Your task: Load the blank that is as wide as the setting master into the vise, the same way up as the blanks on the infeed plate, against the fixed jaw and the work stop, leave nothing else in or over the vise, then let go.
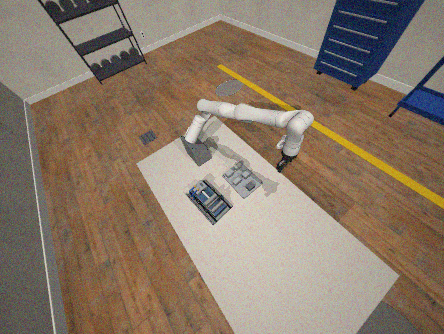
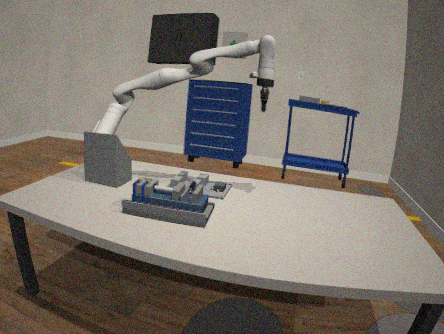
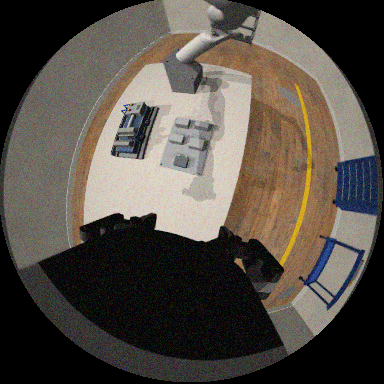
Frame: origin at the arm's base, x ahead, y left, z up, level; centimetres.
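Seen in the pictures: gripper, fingertip midpoint: [image 1: 284, 166] [image 2: 263, 111] [image 3: 186, 227]; arm's base, link origin: [image 1: 190, 140] [image 2: 100, 141] [image 3: 182, 57].
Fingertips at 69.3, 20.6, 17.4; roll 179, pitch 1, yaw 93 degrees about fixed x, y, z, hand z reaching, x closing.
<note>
Pixels of each thing's top centre, then the offset from my fingertips to it, as dx, dy, dz. Level surfaces: height alone.
- vise, top centre: [image 2: 169, 184] [image 3: 125, 122] [image 1: 206, 196] -27.8, -38.8, -25.8
- grey infeed plate, top centre: [image 2: 199, 186] [image 3: 186, 142] [image 1: 241, 179] -23.9, -9.5, -34.9
- darker block, top centre: [image 3: 180, 160] [image 2: 220, 183] [image 1: 250, 185] -14.7, -9.8, -32.4
- table, surface height: dz -35.7
My gripper [image 1: 281, 168] [image 2: 264, 108] [image 3: 186, 227] is open and empty, high above the table, apart from the plate and vise. The vise [image 1: 209, 201] [image 2: 170, 201] [image 3: 131, 131] has a blue body and grey crosswise jaws; no blank can be made out between them. Beside it lies the grey infeed plate [image 1: 243, 192] [image 2: 227, 190] [image 3: 194, 163]. Several light grey blocks stand on it, among them one block [image 3: 182, 121] at the robot-base end and another block [image 3: 198, 143] near the middle. A darker block [image 1: 251, 185] [image 3: 180, 160] sits at the other end. Their exact widths are too small to tell.
The robot's grey base [image 1: 196, 151] [image 2: 107, 160] [image 3: 182, 75] stands at one end of the table [image 1: 280, 250] [image 2: 300, 235] [image 3: 125, 190]. A blue drawer cabinet [image 2: 218, 120] and a blue cart [image 2: 315, 163] stand on the floor beyond the table.
</note>
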